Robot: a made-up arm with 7 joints. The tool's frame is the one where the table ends. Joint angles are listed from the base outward.
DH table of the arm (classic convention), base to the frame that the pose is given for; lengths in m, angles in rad. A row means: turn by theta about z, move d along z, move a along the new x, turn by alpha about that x. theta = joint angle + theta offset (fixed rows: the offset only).
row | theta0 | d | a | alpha
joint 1 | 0 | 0.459 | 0 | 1.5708
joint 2 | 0 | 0.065 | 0 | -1.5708
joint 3 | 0 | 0.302 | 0.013 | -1.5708
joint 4 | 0 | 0.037 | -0.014 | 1.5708
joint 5 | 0 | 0.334 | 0 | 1.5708
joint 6 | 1.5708 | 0.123 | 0.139 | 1.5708
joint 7 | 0 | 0.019 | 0 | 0
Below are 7 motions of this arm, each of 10 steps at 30 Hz.
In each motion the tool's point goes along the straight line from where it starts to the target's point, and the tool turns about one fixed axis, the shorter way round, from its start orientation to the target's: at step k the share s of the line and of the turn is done. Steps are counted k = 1, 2, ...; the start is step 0. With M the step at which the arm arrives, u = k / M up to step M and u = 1 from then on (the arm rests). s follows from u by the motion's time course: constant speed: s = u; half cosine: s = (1 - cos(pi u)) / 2; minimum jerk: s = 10 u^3 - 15 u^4 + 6 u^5.
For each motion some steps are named. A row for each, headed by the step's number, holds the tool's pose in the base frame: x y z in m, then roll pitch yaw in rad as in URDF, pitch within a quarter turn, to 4 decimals.
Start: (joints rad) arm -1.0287 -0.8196 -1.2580 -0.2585 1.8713 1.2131 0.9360
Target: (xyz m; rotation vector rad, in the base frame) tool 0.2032 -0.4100 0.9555 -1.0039 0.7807 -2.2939
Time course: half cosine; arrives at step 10
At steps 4, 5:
4: 0.1739 -0.4693 0.9679 -1.0162 -0.3808 -2.2787
5: 0.1808 -0.4553 0.9650 -0.9848 -0.4089 -2.2854

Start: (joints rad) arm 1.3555 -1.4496 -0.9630 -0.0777 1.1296 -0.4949 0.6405
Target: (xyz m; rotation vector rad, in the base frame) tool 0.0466 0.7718 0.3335 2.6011 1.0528 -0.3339
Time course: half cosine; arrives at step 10
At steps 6, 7, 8, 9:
6: 0.1282 0.7548 0.3702 2.9773 0.3424 0.7623
7: 0.0953 0.7616 0.3554 2.9575 0.3392 0.7505
8: 0.0691 0.7671 0.3436 2.9419 0.3365 0.7411
9: 0.0524 0.7706 0.3361 2.9318 0.3346 0.7352

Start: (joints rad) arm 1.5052 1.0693 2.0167 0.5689 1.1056 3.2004 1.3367
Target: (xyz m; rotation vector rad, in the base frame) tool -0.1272 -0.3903 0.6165 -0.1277 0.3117 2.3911
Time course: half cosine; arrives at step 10
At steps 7, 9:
7: -0.1315 -0.3891 0.6147 0.1984 0.1864 2.4117
9: -0.1277 -0.3902 0.6163 0.1931 0.1792 2.4238

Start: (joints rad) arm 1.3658 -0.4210 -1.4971 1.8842 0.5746 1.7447 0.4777
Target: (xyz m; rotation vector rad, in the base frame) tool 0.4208 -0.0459 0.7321 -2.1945 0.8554 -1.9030
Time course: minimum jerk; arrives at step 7
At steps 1, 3, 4, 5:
1: 0.4118 -0.0839 0.7458 -1.8223 -0.9551 -1.6569
3: 0.4150 -0.0705 0.7409 -1.8809 -0.9969 -1.5958
4: 0.4174 -0.0602 0.7372 -1.9317 -1.0275 -1.5430
5: 0.4195 -0.0515 0.7341 -1.9792 -1.0522 -1.4939

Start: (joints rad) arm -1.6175 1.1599 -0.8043 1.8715 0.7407 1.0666 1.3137
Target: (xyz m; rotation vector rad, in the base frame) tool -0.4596 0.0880 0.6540 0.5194 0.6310 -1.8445
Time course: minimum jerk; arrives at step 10
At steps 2, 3, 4, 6, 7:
2: -0.4503 0.1171 0.7110 -0.7304 0.9046 -2.7906
3: -0.4513 0.1138 0.7047 -0.6563 0.8933 -2.6870
4: -0.4529 0.1091 0.6953 -0.5540 0.8683 -2.5412
6: -0.4565 0.0978 0.6732 -0.3530 0.7760 -2.2350
7: -0.4580 0.0930 0.6639 -0.2866 0.7259 -2.1228

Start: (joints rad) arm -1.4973 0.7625 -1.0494 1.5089 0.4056 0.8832 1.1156
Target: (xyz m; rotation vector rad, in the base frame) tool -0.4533 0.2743 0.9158 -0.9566 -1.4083 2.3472
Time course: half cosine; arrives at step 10
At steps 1, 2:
1: -0.5180 0.1401 0.8229 -1.5153 0.5163 2.6236
2: -0.5133 0.1499 0.8296 -1.4930 0.5088 2.6192

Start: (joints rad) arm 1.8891 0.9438 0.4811 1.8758 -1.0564 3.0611 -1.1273
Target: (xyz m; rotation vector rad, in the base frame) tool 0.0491 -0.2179 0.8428 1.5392 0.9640 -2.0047
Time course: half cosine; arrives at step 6
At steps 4, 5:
4: 0.0390 -0.2092 0.8446 -1.0349 1.3132 2.9340
5: 0.0464 -0.2156 0.8433 -1.0686 1.2802 2.9031

